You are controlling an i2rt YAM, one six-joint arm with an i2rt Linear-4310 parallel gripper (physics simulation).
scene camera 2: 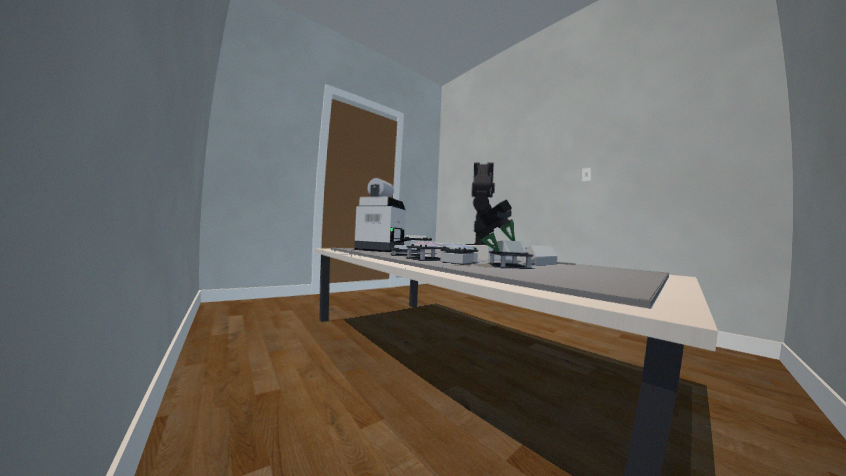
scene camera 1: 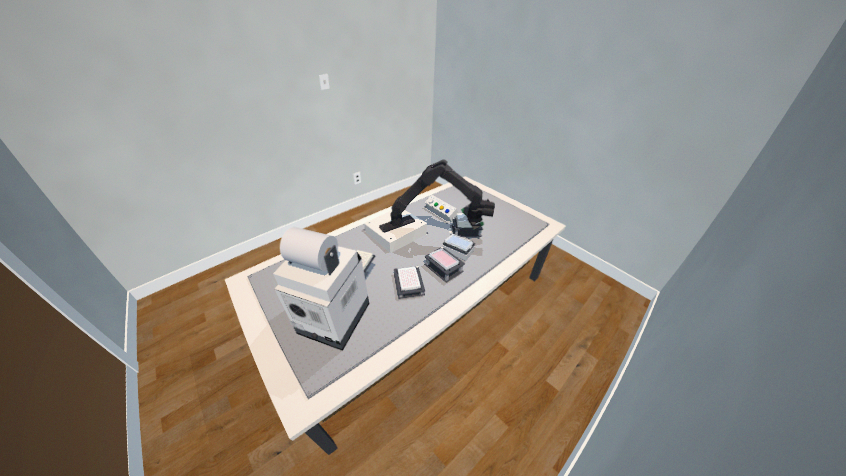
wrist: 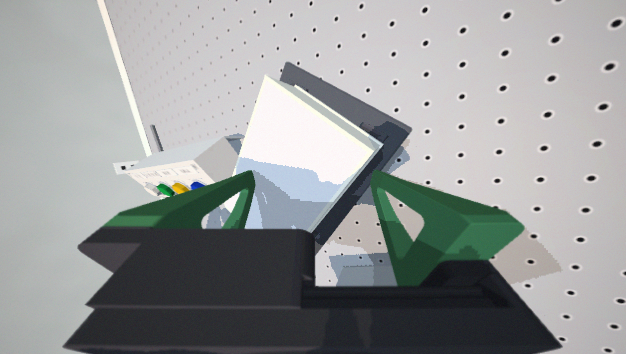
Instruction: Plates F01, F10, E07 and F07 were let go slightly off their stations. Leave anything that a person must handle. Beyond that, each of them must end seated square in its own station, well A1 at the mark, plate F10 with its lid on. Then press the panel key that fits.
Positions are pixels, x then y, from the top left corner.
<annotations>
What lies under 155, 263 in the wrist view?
My gripper.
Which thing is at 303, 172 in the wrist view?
A white plate.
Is my gripper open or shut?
Open.
</annotations>
